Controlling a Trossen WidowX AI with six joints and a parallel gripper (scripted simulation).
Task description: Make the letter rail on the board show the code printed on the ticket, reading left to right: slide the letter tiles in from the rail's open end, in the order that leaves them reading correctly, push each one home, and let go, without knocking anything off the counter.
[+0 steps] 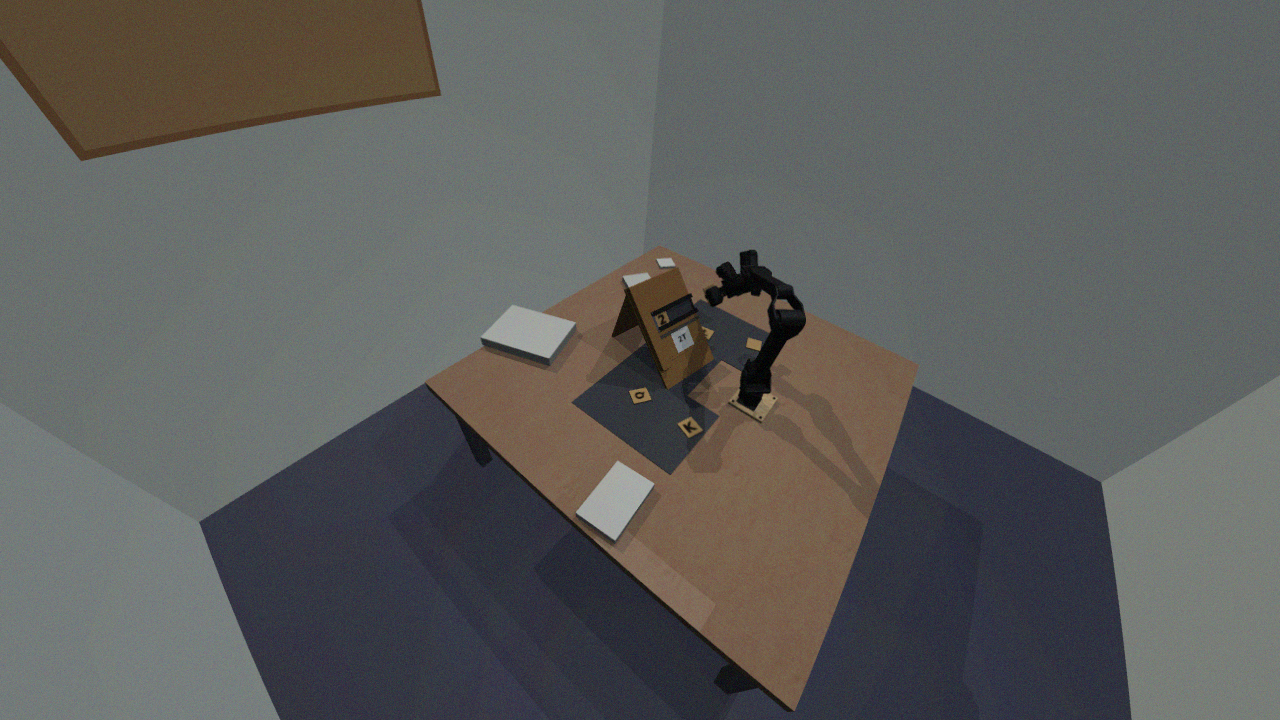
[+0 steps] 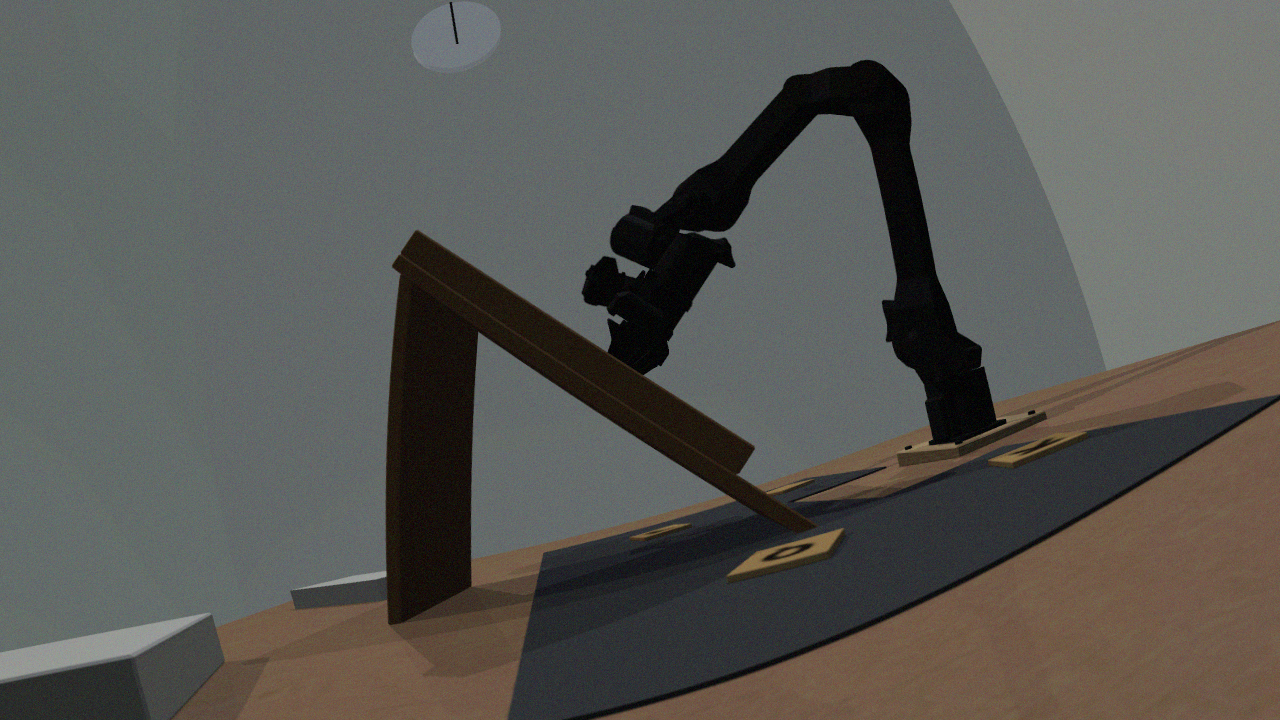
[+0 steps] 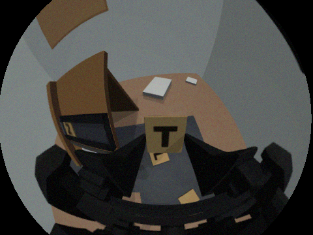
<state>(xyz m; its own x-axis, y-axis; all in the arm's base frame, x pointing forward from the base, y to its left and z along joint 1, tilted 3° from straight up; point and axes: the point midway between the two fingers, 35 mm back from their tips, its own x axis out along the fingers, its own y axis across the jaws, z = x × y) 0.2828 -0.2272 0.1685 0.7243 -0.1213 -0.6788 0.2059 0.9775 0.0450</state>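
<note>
The tile marked 2 lies 50 mm ahead of my gripper tip and 240 mm to the left of it. The rest, counted from my gripper tip: tile marked T: right at my gripper tip; then white ticket: 10 mm behind, 200 mm to the left, 70 mm below; then dark mat: 100 mm behind, 220 mm to the left, 170 mm below.
</note>
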